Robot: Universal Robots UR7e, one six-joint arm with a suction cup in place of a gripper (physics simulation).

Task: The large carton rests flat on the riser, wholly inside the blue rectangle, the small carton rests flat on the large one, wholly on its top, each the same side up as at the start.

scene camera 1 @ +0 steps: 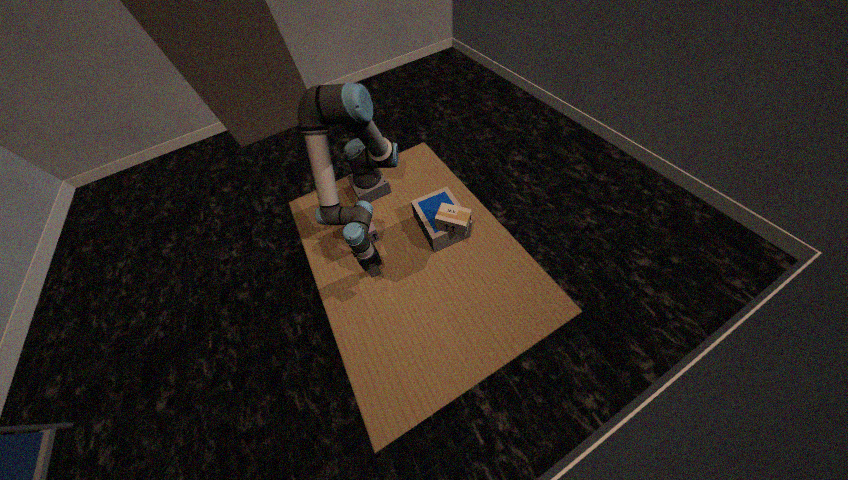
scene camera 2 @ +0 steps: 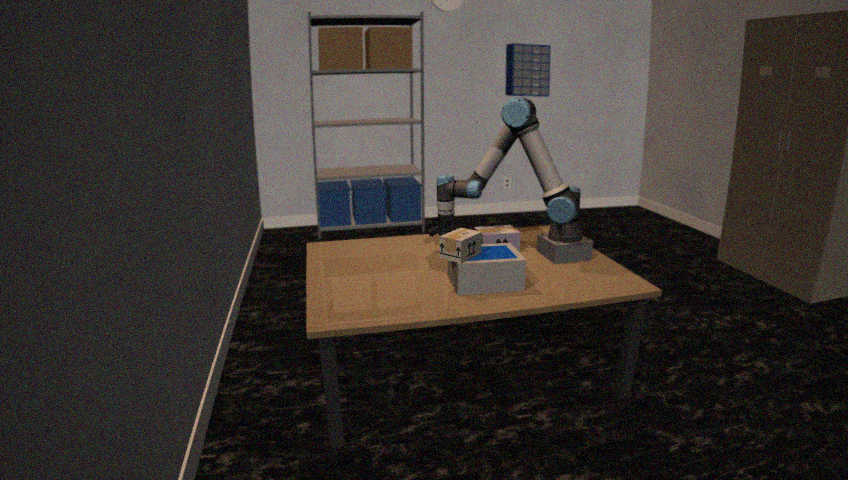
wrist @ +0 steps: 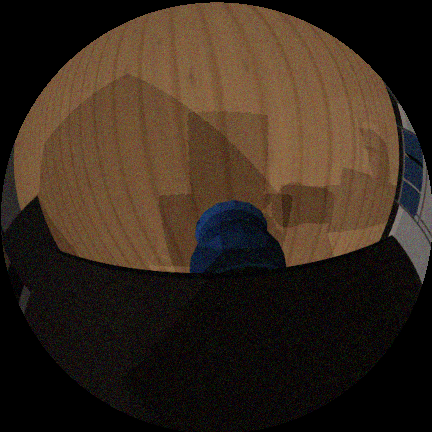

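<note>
The small tan carton (scene camera 1: 453,212) (scene camera 2: 461,245), arrows up, sits askew at one end of the grey riser (scene camera 1: 441,242) (scene camera 2: 490,278). It covers part of the blue rectangle (scene camera 1: 429,209) (scene camera 2: 498,252) and overhangs the riser's edge; whether it is slightly tilted is hard to tell. The larger pinkish carton (scene camera 2: 502,237) stands on the table behind the riser in scene camera 2; in scene camera 1 the wrist hides most of it. My suction gripper (scene camera 1: 374,273) (wrist: 231,215) points down above the table, beside the riser and apart from both cartons. No carton shows on its blue cup.
The wooden table (scene camera 1: 440,333) (scene camera 2: 380,285) carries the arm's grey base (scene camera 1: 372,189) (scene camera 2: 565,248) near the large carton. Shadows of the arm fall across the table. A shelf unit (scene camera 2: 423,118) stands at the back wall and a brown cabinet (scene camera 2: 773,148) at the right in scene camera 2.
</note>
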